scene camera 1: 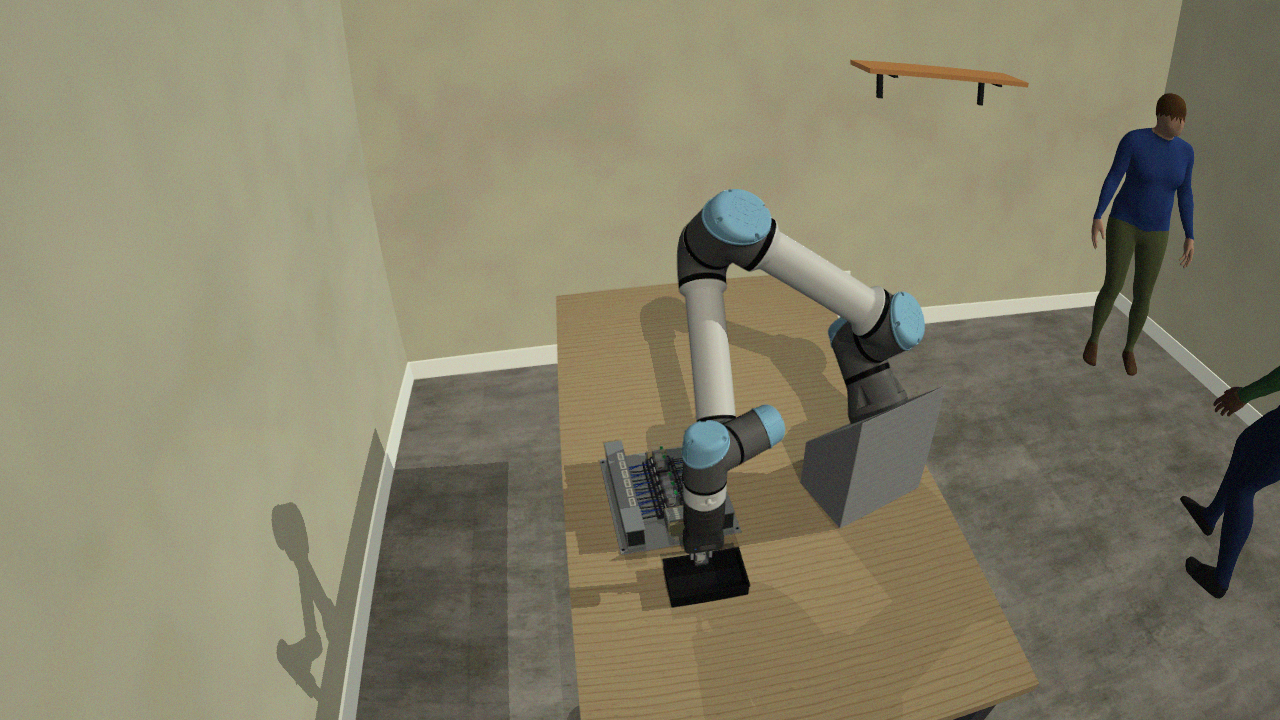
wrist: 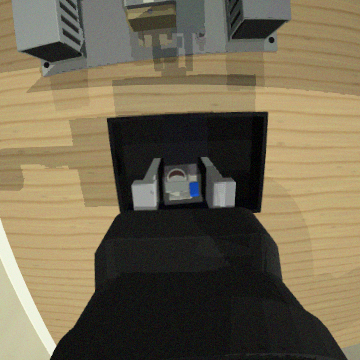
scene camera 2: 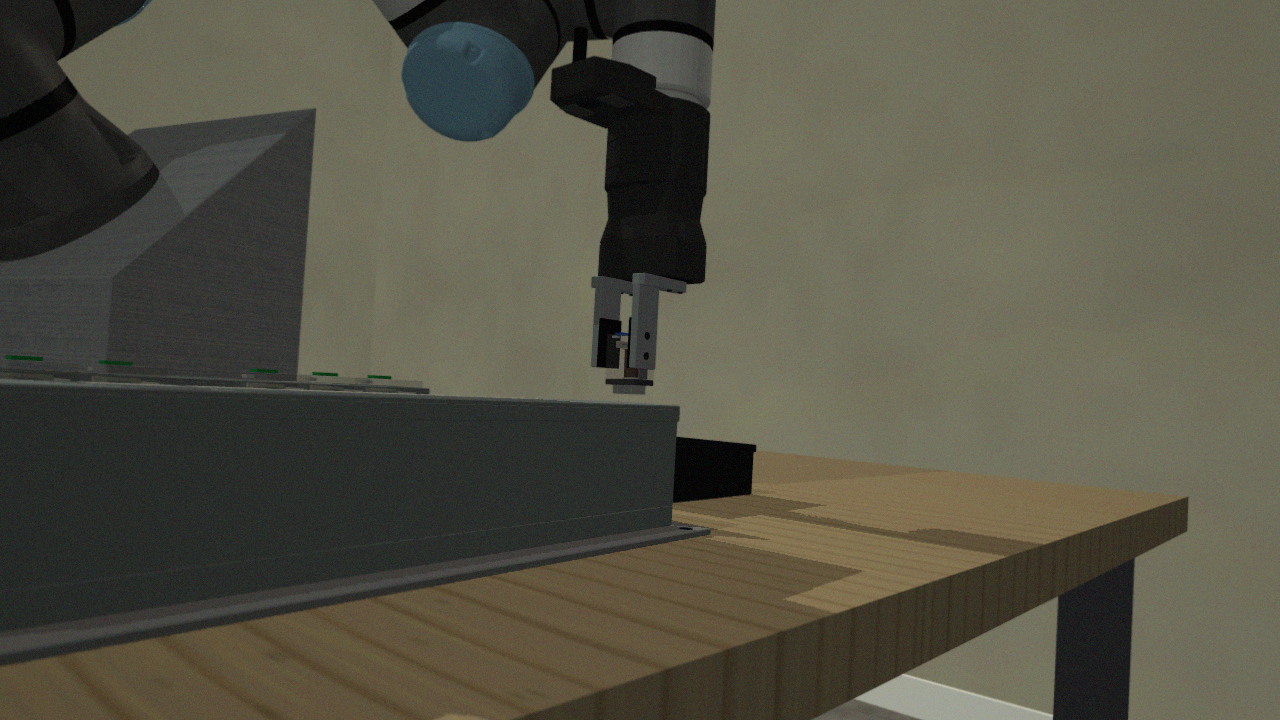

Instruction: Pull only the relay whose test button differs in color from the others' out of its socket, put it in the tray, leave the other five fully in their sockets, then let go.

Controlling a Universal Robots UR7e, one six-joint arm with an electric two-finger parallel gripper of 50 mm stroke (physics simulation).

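Pixels of known places: gripper, fingertip midpoint: (scene camera 1: 700, 554) (wrist: 180, 170) (scene camera 2: 622, 368); arm's base at its link origin: (scene camera 1: 879, 412) (scene camera 2: 76, 209).
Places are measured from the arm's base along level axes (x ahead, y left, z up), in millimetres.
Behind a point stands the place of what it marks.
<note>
My gripper (scene camera 1: 701, 558) @(x 479, y 174, z -115 mm) (scene camera 2: 624, 356) @(x 479, y 174, z -115 mm) (wrist: 180, 170) @(x 479, y 174, z -115 mm) is shut on a clear-cased relay (scene camera 2: 629, 385) @(x 482, y 179, z -127 mm) (wrist: 176, 189) @(x 483, y 181, z -91 mm) with a blue test button, seen between the fingers in the wrist view. The relay hangs upright, its base below the fingertips. The black tray (scene camera 1: 707, 586) @(x 470, y 201, z -196 mm) (scene camera 2: 716, 470) @(x 551, y 189, z -181 mm) (wrist: 187, 134) @(x 467, y 153, z -196 mm) lies beneath the gripper; in scene camera 2 the relay is above the height of the tray's rim, apart from it. Several other relays show green test buttons (scene camera 2: 264, 369) @(x 478, y -96, z -130 mm) along the top of the panel in scene camera 2; how deep they sit in their sockets is hidden there.
The panel (scene camera 1: 657, 540) @(x 539, y 41, z -197 mm) (wrist: 107, 42) @(x 540, y 40, z -197 mm) with grey wire ducts (scene camera 1: 633, 519) @(x 583, y 17, z -137 mm) (scene camera 2: 358, 483) @(x 600, y -132, z -166 mm) (wrist: 40, 25) @(x 580, y 36, z -137 mm) stands beside the tray on the wooden table (scene camera 1: 805, 617) @(x 302, y 349, z -200 mm) (scene camera 2: 1029, 519) @(x 728, y 290, z -200 mm) (wrist: 315, 165) @(x 302, y 212, z -200 mm). A grey wedge-shaped block (scene camera 1: 881, 465) @(x 50, y 122, z -44 mm) (scene camera 2: 214, 241) @(x 155, y 44, z -29 mm) stands near the arm's base. People stand beyond the table.
</note>
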